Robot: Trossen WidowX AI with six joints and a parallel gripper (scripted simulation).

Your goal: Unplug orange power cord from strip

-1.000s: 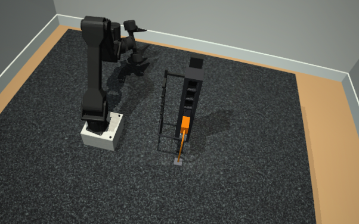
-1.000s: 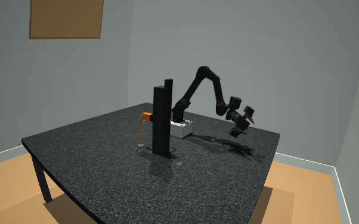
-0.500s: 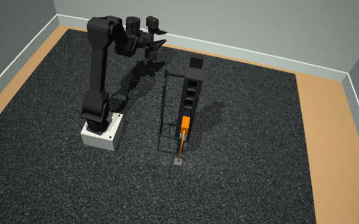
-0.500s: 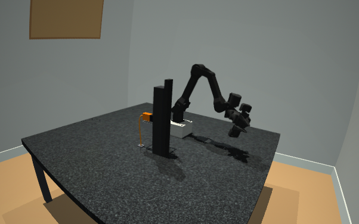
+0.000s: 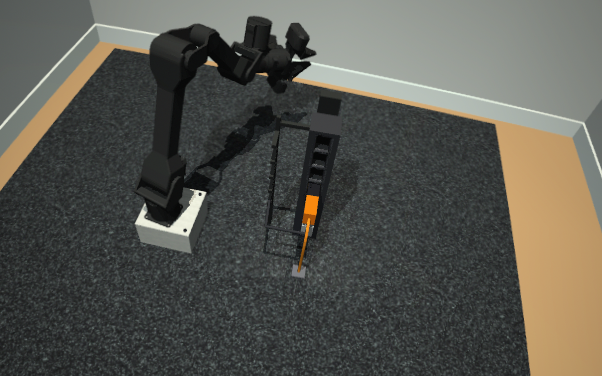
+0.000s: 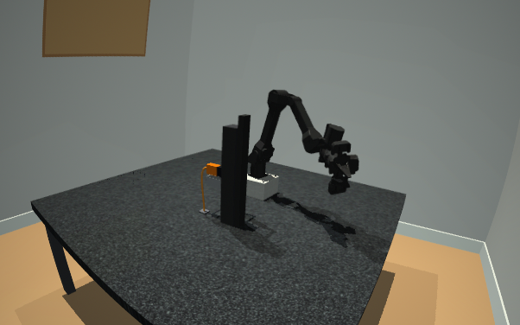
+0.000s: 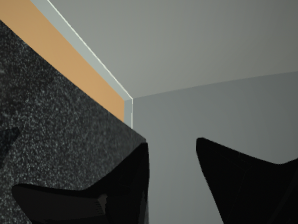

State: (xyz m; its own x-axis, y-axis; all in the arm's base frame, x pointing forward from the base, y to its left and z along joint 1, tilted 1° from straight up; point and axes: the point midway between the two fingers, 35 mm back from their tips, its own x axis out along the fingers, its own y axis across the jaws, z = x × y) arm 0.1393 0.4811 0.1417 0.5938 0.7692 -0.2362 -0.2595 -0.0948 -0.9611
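Now: gripper tip 420 mm to the left of the orange plug, 140 mm short of it and 30 mm above it.
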